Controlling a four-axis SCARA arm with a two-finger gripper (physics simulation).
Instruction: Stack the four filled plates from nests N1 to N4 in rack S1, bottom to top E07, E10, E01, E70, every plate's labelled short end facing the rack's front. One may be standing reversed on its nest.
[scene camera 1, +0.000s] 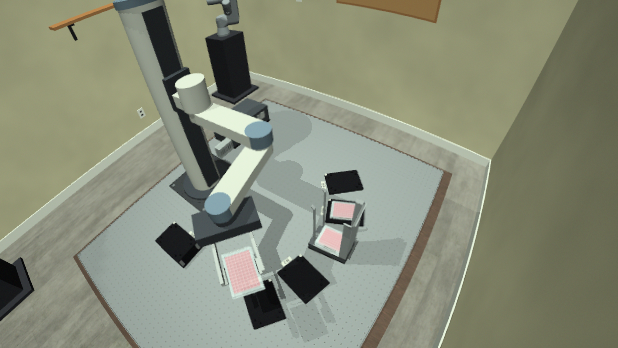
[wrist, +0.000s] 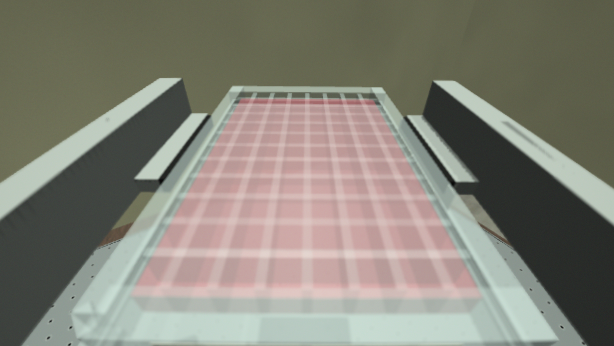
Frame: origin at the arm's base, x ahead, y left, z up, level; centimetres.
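Seen in the pictures: gripper, between the fingertips: (scene camera 1: 243, 278) (wrist: 307, 102); arm's base, origin of its link: (scene camera 1: 207, 181).
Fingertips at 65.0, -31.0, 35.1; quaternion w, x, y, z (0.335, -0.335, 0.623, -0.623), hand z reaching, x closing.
Observation:
Offsets run from my fingertips to a thing's top centre, as dx, dy, dz. "pt": to the spot under its first point.
My gripper (scene camera 1: 241, 264) (wrist: 307, 102) is shut on a clear plate with a pink grid filling {-2.1, +1.4, -0.5} (scene camera 1: 243, 272) (wrist: 307, 200), its pads against the long sides. The plate looks level and is held well above a black nest {-2.1, +1.4, -31.7} (scene camera 1: 266, 318). Rack S1 {+6.0, +35.5, -4.7} (scene camera 1: 327, 253), with a dark base and upright guides, stands right of the gripper in the scene view; a pink-filled plate {+6.7, +35.7, -26.9} (scene camera 1: 330, 239) lies low in it. Another filled plate {+2.4, +52.6, -31.2} (scene camera 1: 343, 210) sits on a black nest {pt -2.4, +47.8, -31.9} (scene camera 1: 328, 213) behind the rack. Plate labels cannot be read in either view.
Black nests without plates stand left of the gripper (scene camera 1: 176, 243), between gripper and rack {+4.1, +17.9, -31.7} (scene camera 1: 306, 280), and at the back right (scene camera 1: 344, 182). The rack's upright guides and tall panel {pt +13.8, +32.0, -10.2} (scene camera 1: 351, 233) rise above its base. A dark box {pt -73.6, +76.8, -22.4} (scene camera 1: 250, 110) stands behind the arm.

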